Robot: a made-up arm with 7 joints.
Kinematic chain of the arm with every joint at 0, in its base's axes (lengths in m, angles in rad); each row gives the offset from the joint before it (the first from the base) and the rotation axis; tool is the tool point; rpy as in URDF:
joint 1: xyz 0 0 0.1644 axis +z
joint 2: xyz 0 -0.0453 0.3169 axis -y
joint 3: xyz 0 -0.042 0.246 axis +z
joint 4: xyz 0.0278 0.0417 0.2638 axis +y
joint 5: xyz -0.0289 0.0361 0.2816 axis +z
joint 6: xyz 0 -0.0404 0.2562 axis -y
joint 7: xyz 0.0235 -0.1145 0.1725 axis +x
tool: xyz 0 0 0 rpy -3.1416 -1.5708 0
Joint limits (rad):
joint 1: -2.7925..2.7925
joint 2: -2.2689..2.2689
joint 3: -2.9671..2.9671
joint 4: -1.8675..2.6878
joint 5: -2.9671..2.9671
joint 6: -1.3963..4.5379
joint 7: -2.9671..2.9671
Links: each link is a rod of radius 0.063 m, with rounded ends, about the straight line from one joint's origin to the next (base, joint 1, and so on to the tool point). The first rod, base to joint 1, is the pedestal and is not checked.
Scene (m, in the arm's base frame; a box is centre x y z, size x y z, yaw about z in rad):
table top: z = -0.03
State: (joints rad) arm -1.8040 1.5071 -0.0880 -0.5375 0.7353 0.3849 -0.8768
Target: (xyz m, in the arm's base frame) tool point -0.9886 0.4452 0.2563
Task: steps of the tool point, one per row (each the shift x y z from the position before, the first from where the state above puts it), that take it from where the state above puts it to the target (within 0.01 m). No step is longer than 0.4 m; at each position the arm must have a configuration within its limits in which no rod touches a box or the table.
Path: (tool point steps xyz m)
1: -0.3455 -0.0280 -0.0121
2: -0.3278 -0.1344 -0.0045
3: -0.2737 -0.2338 0.0049
4: -0.1852 -0.3123 0.0150

